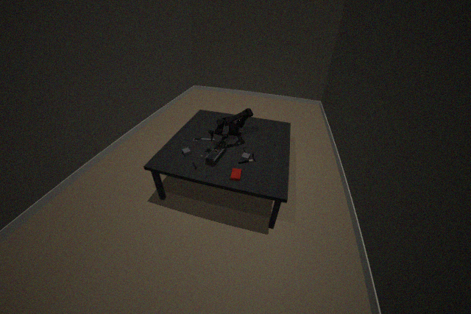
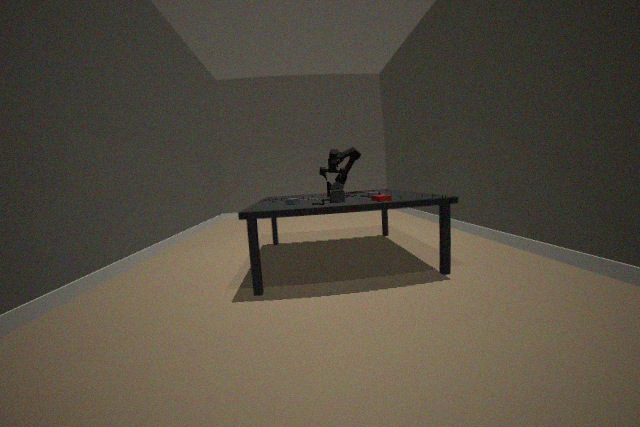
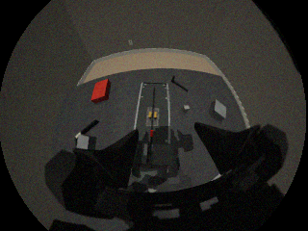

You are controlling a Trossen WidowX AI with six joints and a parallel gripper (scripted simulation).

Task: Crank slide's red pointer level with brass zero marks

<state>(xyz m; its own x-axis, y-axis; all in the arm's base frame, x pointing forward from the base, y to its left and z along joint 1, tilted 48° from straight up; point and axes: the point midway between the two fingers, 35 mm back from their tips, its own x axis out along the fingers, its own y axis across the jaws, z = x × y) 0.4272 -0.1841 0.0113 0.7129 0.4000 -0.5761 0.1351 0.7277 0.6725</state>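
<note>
Right now the crank handle is 13 cm behind my gripper tip, 5 cm to the left of it and 2 cm below it. Round my gripper tip: red pointer: 2 cm to the left, 6 cm below.
</note>
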